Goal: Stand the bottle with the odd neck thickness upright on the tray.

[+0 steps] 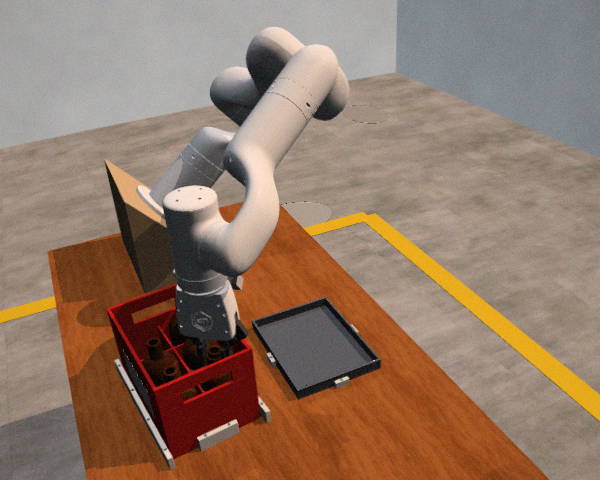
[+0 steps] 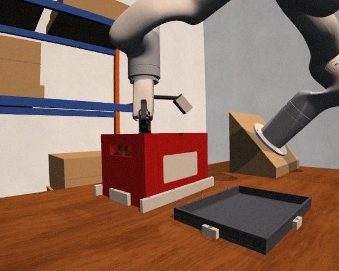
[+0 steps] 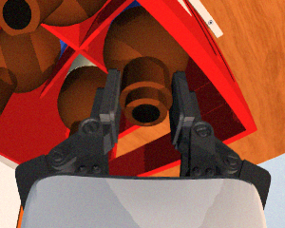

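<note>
The brown bottle lies 9 cm to the right of my hand and 7 cm below it. The rest, counted from my hand: red crate: 9 cm behind, 4 cm to the right, 7 cm below; dark grey tray: 6 cm behind, 25 cm to the left, 15 cm below.
</note>
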